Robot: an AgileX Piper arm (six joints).
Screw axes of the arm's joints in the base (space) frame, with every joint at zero. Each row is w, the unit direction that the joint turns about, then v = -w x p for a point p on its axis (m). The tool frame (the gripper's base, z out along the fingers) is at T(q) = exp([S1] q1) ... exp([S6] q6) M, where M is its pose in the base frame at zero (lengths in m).
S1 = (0, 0, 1, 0, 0, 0)
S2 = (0, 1, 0, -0.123, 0, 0)
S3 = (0, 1, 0, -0.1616, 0, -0.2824)
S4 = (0.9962, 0, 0.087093, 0, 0.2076, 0)
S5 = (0, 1, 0, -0.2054, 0, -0.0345)
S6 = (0.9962, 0, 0.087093, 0, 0.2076, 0)
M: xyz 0.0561 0 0.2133 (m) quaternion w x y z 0.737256 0 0.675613 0
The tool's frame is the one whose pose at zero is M.
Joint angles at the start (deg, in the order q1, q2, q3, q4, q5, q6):
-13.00, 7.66, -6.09, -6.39, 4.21, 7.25
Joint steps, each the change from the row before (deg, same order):
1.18, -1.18, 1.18, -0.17, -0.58, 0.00
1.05, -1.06, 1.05, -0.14, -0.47, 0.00
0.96, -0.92, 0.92, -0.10, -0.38, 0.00
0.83, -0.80, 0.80, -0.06, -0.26, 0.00
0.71, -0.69, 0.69, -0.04, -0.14, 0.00
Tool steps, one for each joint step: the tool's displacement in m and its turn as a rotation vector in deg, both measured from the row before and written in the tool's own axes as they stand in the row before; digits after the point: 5 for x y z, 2 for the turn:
0.00480, 0.00131, -0.00144, -1.24, -0.56, -0.18
0.00434, 0.00116, -0.00125, -1.10, -0.47, -0.14
0.00387, 0.00105, -0.00104, -1.00, -0.37, -0.09
0.00348, 0.00089, -0.00087, -0.86, -0.25, -0.05
0.00314, 0.00074, -0.00072, -0.73, -0.13, -0.03

